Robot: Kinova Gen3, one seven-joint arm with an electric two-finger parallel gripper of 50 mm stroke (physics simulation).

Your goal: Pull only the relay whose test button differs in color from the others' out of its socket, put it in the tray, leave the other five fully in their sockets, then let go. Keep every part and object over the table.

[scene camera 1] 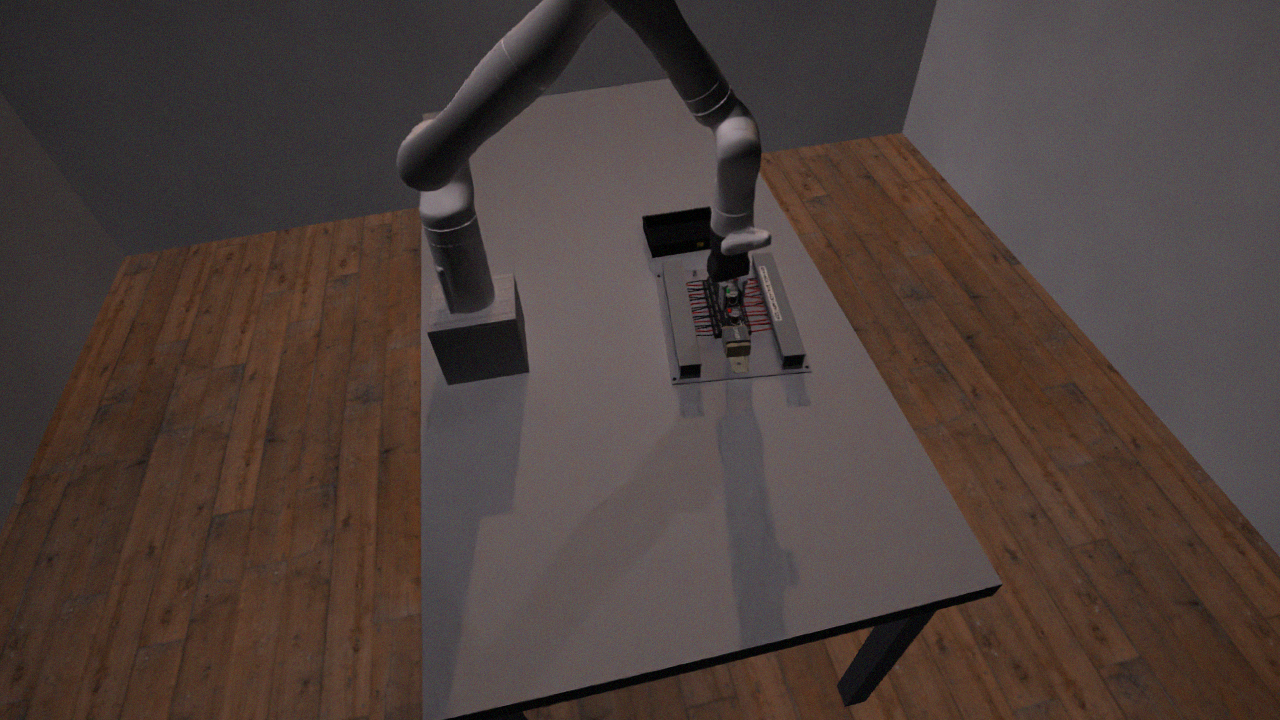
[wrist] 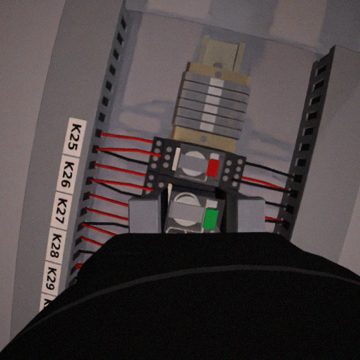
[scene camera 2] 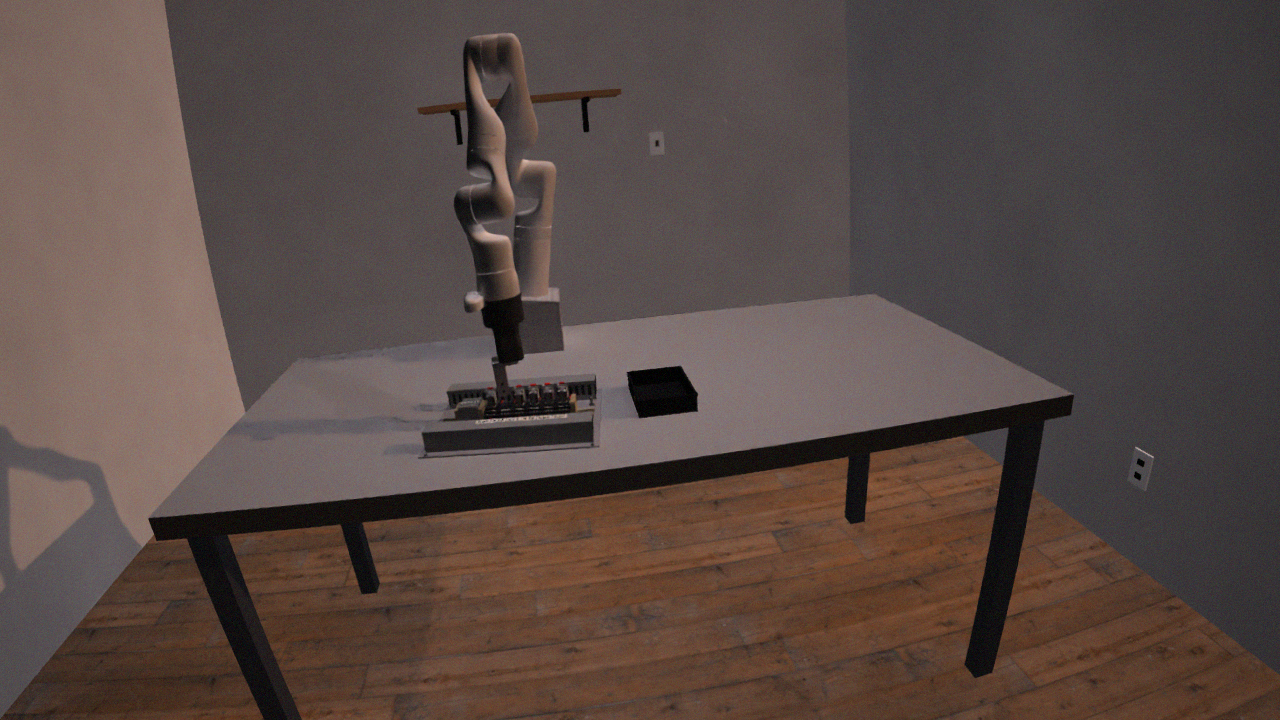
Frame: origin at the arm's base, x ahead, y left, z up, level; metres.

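Seen in the pictures: gripper, fingertip midpoint: [scene camera 1: 730,303] [scene camera 2: 503,391]; arm's base at its link origin: [scene camera 1: 471,299] [scene camera 2: 529,292].
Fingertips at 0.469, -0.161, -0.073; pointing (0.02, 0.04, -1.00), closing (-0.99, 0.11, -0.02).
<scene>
Offsets run from my fingertips to a thing's top centre, as dx, dy, dz. "spot": to the spot under its first point.
The relay with the green test button @(+0.000, -0.001, +0.038) [scene camera 1: 731,292] [wrist: 186,212] is between the fingers of my gripper [scene camera 2: 502,392] [wrist: 191,204], which is shut on it. It looks larger than its neighbour in the wrist view and stands raised above it; its underside and its socket are hidden. The neighbouring relay with a red test button @(-0.008, -0.025, +0.007) [scene camera 1: 735,312] [wrist: 192,163] sits in its black socket. More relays with red buttons @(+0.028, +0.078, +0.007) [scene camera 2: 547,392] stand in the row in scene camera 2. The black tray @(+0.040, +0.299, -0.027) [scene camera 1: 658,240] [scene camera 2: 667,407] stands on the table beyond the end of the relay board.
Grey wire ducts @(+0.100, -0.016, -0.019) [scene camera 1: 780,313] [scene camera 2: 510,435] [wrist: 47,90] flank the row on the board @(spot: -0.084, -0.082, -0.059) [scene camera 1: 711,365] [wrist: 150,75]. A grey terminal block @(-0.021, -0.064, -0.015) [scene camera 1: 736,334] [scene camera 2: 469,409] [wrist: 212,105] stands at one end. Red and black wires run between sockets and ducts. The tray's walls stand up from the table.
</scene>
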